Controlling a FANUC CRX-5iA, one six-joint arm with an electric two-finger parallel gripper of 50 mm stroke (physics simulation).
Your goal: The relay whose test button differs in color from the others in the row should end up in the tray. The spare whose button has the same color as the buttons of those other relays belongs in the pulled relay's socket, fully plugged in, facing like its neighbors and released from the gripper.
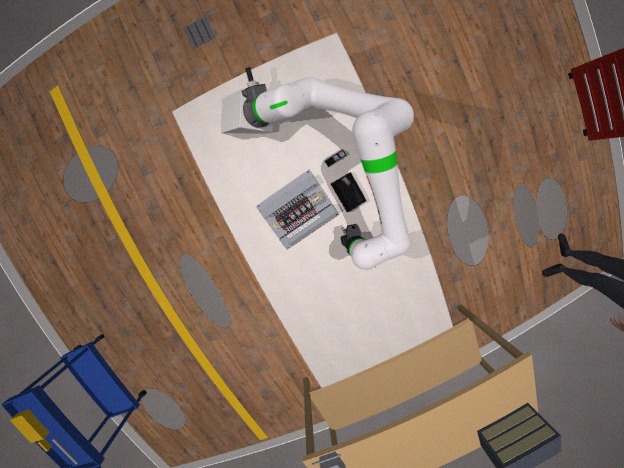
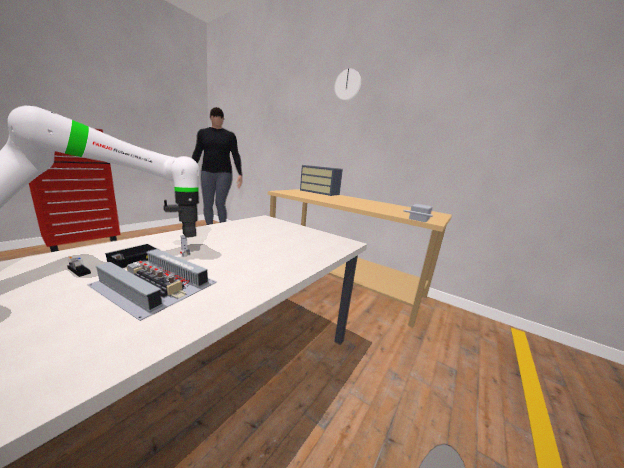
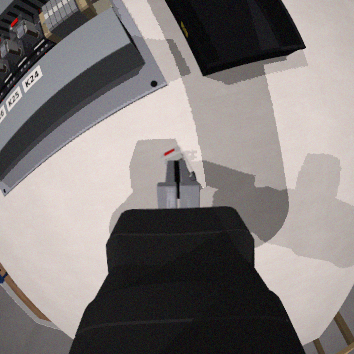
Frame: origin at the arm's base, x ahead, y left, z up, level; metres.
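Seen in the pictures: gripper, fingertip midpoint: (image 1: 344,231) (image 2: 184,249) (image 3: 176,171); arm's base, link origin: (image 1: 257,111).
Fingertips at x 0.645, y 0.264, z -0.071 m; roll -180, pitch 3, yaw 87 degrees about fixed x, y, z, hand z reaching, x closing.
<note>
Pixels of each thing's top centre, then the offset from my fingertips to it.
- small clear relay with a red button, top centre: (image 3: 179,172) (image 2: 185,250) dy +0.003, dx +0.002, dz -0.003 m
- grey panel, top centre: (image 3: 18,69) (image 2: 154,281) (image 1: 297,210) dy -0.200, dx -0.155, dz -0.020 m
- black tray, top centre: (image 1: 349,192) (image 2: 133,251) dy +0.062, dx -0.183, dz +0.005 m
My gripper (image 1: 344,231) (image 2: 184,240) (image 3: 176,171) points down over the table, its fingers shut together with nothing between them. A small clear relay with a red button (image 2: 184,253) (image 3: 172,153) lies on the table right at the fingertips, partly hidden by them; whether they touch it is unclear. The relay row (image 1: 296,212) (image 2: 157,273), with several red buttons, sits on the grey panel (image 1: 272,211) (image 2: 141,313) (image 3: 142,82). Whether a socket is bare cannot be told. The black tray (image 1: 360,193) (image 2: 132,247) (image 3: 250,61) has a small greyish thing inside, near one end.
A small black holder (image 1: 336,157) (image 2: 79,269) with parts showing blue and orange stands beyond the tray. Grey wire ducts (image 2: 128,287) (image 3: 75,90) flank the relay row; the near one carries labels including K24 and K25. The robot's base stands at one table end.
</note>
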